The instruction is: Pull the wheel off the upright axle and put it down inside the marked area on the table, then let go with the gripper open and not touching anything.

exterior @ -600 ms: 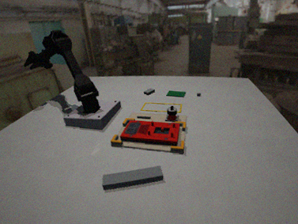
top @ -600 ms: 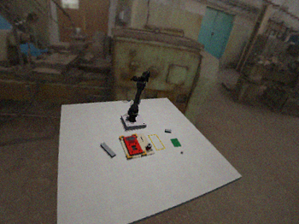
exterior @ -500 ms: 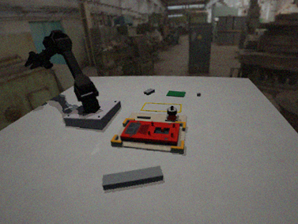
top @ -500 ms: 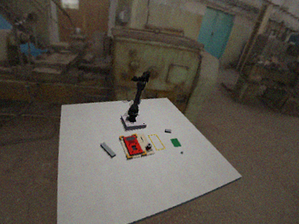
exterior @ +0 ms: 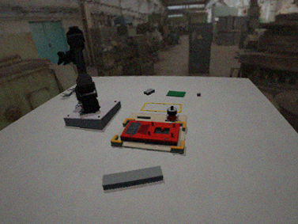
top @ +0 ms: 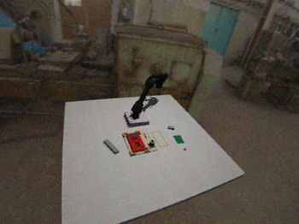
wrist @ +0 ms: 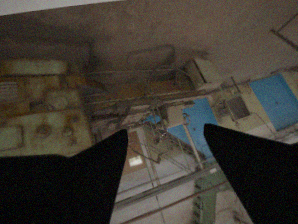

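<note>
The black wheel is 760 mm ahead of my gripper tip, 370 mm to the right of it and 150 mm below it. The rest, counted from my gripper tip: grey bar (670 mm ahead, 690 mm to the right, 180 mm below); green plate (780 mm ahead, 100 mm to the right, 190 mm below).
</note>
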